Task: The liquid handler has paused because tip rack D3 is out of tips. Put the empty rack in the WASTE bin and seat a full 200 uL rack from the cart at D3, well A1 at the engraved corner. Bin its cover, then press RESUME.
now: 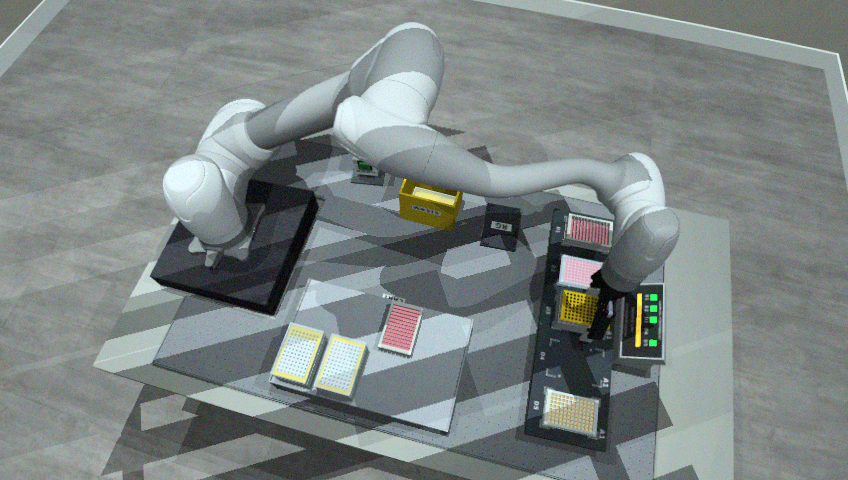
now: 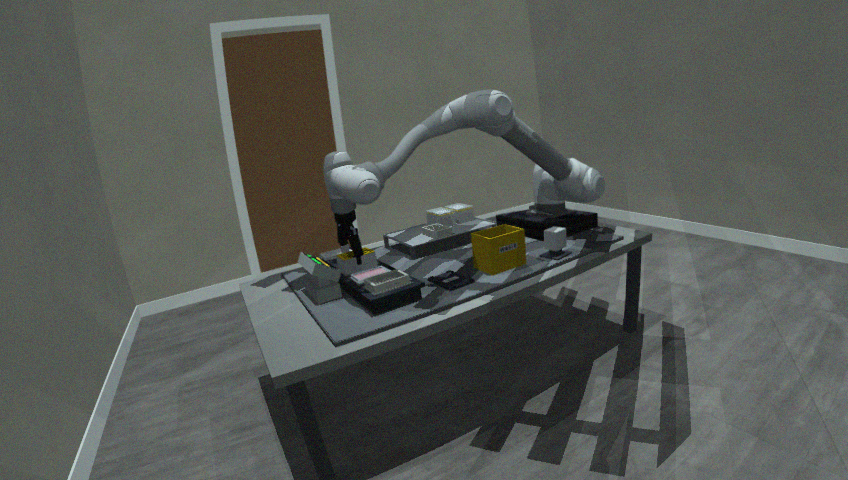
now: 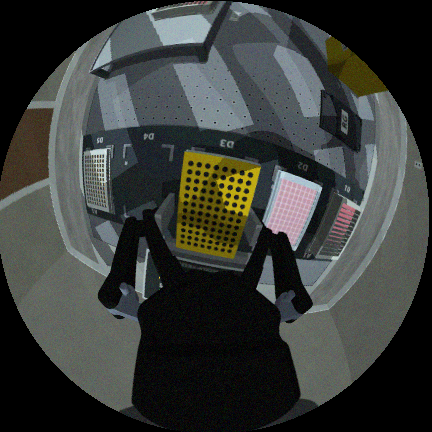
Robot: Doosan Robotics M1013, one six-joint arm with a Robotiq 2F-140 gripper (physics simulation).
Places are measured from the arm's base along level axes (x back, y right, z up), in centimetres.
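Pixels of known places: gripper, fingertip midpoint: (image 1: 585,320) (image 2: 353,267) (image 3: 207,205); arm's base at its link origin: (image 1: 228,229) (image 2: 549,213).
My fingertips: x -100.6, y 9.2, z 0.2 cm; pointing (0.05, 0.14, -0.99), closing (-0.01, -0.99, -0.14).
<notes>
Ahead of a thing's pixels: the offset from my fingertips to its top centre. "spot": to the spot under its first point. Level surfaces: height alone.
The empty yellow rack {dx +1.3, dy -1.0, dz +5.3 cm} (image 1: 576,307) (image 2: 357,254) (image 3: 215,205) sits at D3, its holes dark. My gripper (image 1: 598,310) (image 2: 351,254) (image 3: 207,205) points down over it, partly closed but still open, one pad beside each long side. Any contact is too close to tell. Two yellow-edged racks with pale tops {dx +68.8, dy +22.7, dz +6.6 cm} (image 1: 299,353) {dx +58.0, dy +23.5, dz +6.6 cm} (image 1: 342,365) stand on the cart {dx +52.1, dy +17.2, dz +0.2 cm} (image 1: 416,410) (image 2: 410,245); I cannot make out their covers. The yellow WASTE bin {dx +45.5, dy -30.0, dz +7.1 cm} (image 1: 409,208) (image 2: 484,252) (image 3: 357,75) has something pale inside. The control panel {spot: dx -12.3, dy +0.1, dz +5.8 cm} (image 1: 641,321) shows an amber bar and green squares; RESUME is unreadable.
A pink-red rack {dx +46.2, dy +10.9, dz +2.7 cm} (image 1: 401,328) is also on the cart. The deck {dz -0.8 cm} (image 1: 540,374) (image 3: 142,170) holds a red-striped rack {dx +0.1, dy -25.8, dz +2.3 cm} (image 1: 587,230) at D1, a pink plate {dx +0.7, dy -13.4, dz +0.6 cm} (image 1: 576,271) (image 3: 294,207) at D2 and a tan rack {dx +2.5, dy +23.7, dz +0.6 cm} (image 1: 571,412) (image 3: 97,180) at D5. A dark RG pad {dx +24.1, dy -27.3, dz -5.0 cm} (image 1: 499,237) (image 3: 337,122) lies near the bin.
</notes>
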